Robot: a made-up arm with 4 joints. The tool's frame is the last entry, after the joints.
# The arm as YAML. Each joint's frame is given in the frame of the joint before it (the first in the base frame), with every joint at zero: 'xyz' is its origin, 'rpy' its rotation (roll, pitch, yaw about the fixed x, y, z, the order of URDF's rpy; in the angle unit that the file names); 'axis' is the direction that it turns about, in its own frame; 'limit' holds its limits. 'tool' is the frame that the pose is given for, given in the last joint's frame.
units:
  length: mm
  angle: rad
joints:
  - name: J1
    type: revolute
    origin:
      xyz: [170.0, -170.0, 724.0]
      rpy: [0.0, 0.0, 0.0]
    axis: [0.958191, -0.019, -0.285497]
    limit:
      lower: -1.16
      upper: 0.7
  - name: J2
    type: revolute
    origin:
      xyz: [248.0, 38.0, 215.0]
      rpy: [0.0, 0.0, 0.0]
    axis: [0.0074, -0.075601, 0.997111]
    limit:
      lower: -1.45
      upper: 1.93
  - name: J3
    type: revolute
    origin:
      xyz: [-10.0, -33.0, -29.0]
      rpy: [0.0, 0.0, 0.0]
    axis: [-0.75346, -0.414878, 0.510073]
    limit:
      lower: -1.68
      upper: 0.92
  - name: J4
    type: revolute
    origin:
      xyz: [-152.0, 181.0, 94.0]
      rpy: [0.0, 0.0, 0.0]
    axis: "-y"
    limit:
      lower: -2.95
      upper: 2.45
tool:
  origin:
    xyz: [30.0, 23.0, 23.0]
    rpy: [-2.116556, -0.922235, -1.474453]
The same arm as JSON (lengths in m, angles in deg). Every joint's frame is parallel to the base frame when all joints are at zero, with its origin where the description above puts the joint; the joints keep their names.
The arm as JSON. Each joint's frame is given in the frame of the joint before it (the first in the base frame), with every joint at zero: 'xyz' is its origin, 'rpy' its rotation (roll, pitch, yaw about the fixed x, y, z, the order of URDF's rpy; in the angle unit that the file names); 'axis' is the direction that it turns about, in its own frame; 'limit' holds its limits. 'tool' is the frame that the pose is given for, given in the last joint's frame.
{"units": {"length": "m", "angle": "deg"}, "joints": [{"name": "J1", "type": "revolute", "origin": {"xyz": [0.17, -0.17, 0.724], "rpy": [0.0, 0.0, 0.0]}, "axis": [0.958191, -0.019, -0.285497], "limit": {"lower": -66.46, "upper": 40.11}}, {"name": "J2", "type": "revolute", "origin": {"xyz": [0.248, 0.038, 0.215], "rpy": [0.0, 0.0, 0.0]}, "axis": [0.0074, -0.075601, 0.997111], "limit": {"lower": -83.08, "upper": 110.58}}, {"name": "J3", "type": "revolute", "origin": {"xyz": [-0.01, -0.033, -0.029], "rpy": [0.0, 0.0, 0.0]}, "axis": [-0.75346, -0.414878, 0.510073], "limit": {"lower": -96.26, "upper": 52.71}}, {"name": "J4", "type": "revolute", "origin": {"xyz": [-0.152, 0.181, 0.094], "rpy": [0.0, 0.0, 0.0]}, "axis": [0.0, -1.0, 0.0], "limit": {"lower": -169.02, "upper": 140.37}}], "tool": {"origin": {"xyz": [0.03, 0.023, 0.023], "rpy": [-121.27, -52.84, -84.48]}}}
